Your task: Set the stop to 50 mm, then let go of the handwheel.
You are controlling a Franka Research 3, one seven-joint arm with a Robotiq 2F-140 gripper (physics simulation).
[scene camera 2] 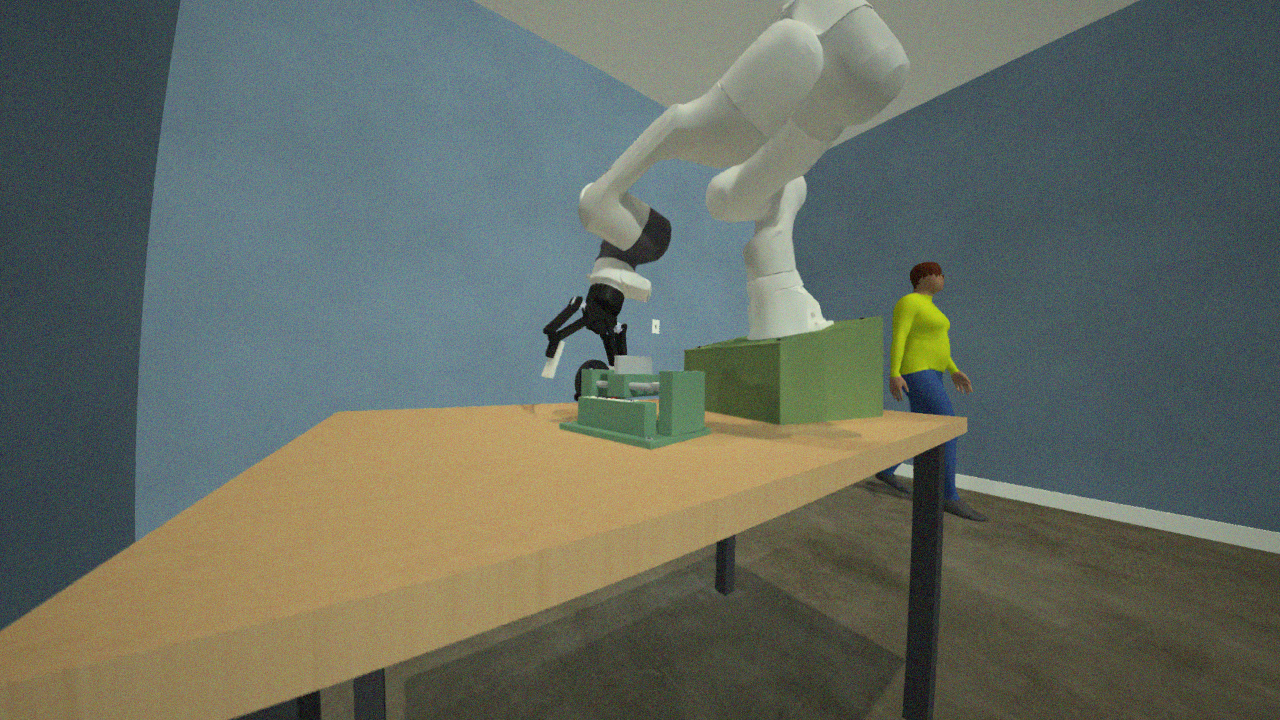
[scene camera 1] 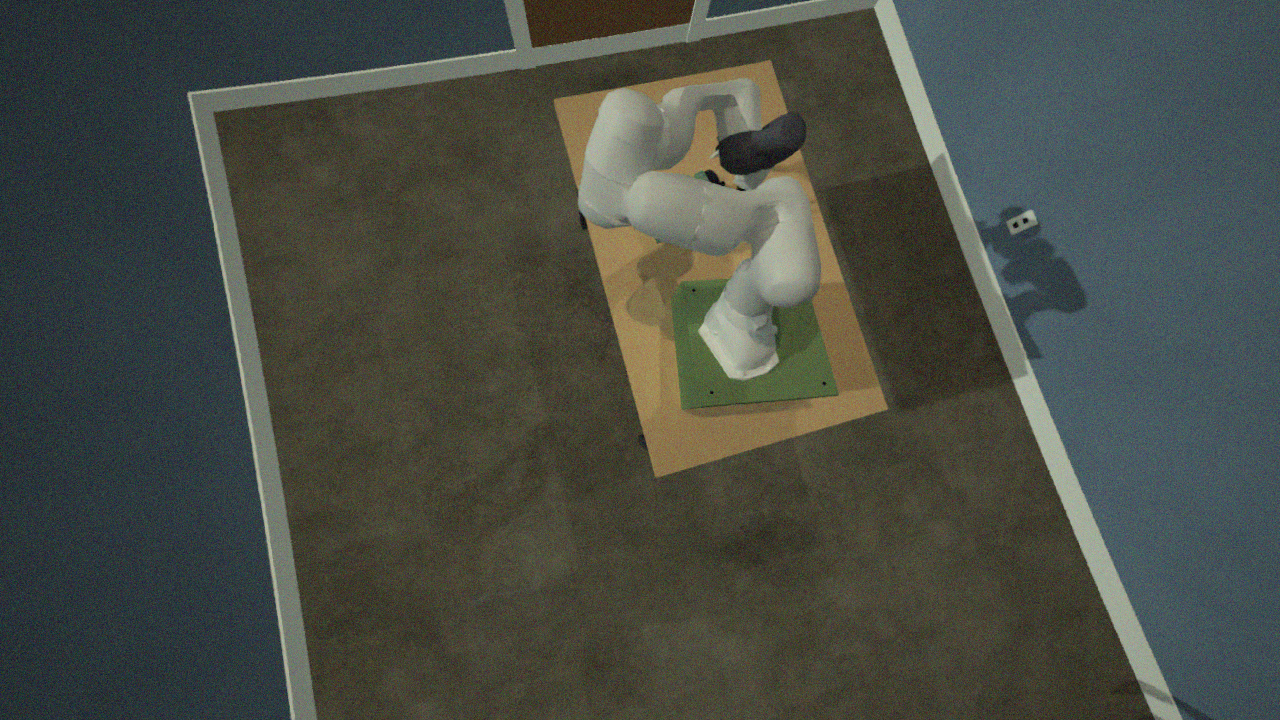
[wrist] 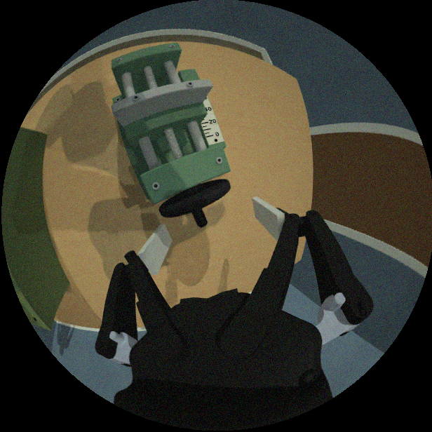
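Observation:
The green stop fixture (scene camera 2: pixel 682 402) (wrist: pixel 186 172) stands on the table. Its grey stop plate (scene camera 2: pixel 632 364) (wrist: pixel 162 101) sits on a green carriage on three rods. The scale (wrist: pixel 213 127) shows 0, 20 and part of 40; its higher part and the red pointer are hidden in the wrist view, so the reading cannot be told. The black handwheel (scene camera 2: pixel 587 382) (wrist: pixel 195 198), with a short handle, is at the fixture's near end in the wrist view. My gripper (scene camera 2: pixel 586 356) (wrist: pixel 209 220) is open, its fingers wide apart on either side of the handle's end, apart from the wheel.
The wooden table (scene camera 1: pixel 626 358) (scene camera 2: pixel 402 501) (wrist: pixel 270 125) carries the fixture and the green base block (scene camera 1: pixel 698 385) (scene camera 2: pixel 832 376) (wrist: pixel 25 215) under the arm. A person (scene camera 2: pixel 923 335) in a yellow top stands beyond the table.

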